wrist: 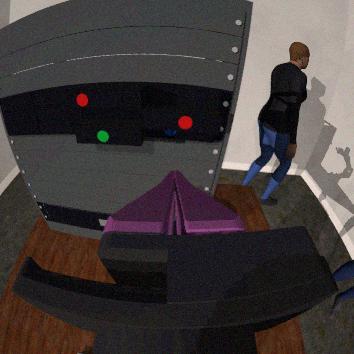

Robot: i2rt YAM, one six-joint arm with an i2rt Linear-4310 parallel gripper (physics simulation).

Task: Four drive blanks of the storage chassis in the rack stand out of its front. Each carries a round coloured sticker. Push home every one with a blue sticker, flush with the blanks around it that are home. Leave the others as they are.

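Observation:
The black storage chassis (30, 112) runs across the grey rack in the wrist view. A blank with a red sticker (82, 100) is at its upper left. A blank with a green sticker (103, 136) is at the lower left and stands out, its lower edge over the grey panel. A blank with a red sticker (185, 122) stands out at the right. Just below and left of that sticker, a blue sticker (170, 133) is partly hidden by the red-stickered blank; how far its blank stands out is hard to tell. My gripper (174, 177) is shut and empty, in front of and below the chassis.
Grey rack panels (125, 70) lie above and below the chassis, with a screw-dotted rail (218, 137) on the right. A dark slot (70, 216) is low on the rack. A wooden surface (60, 260) lies beneath. A person (288, 100) stands to the right by the wall.

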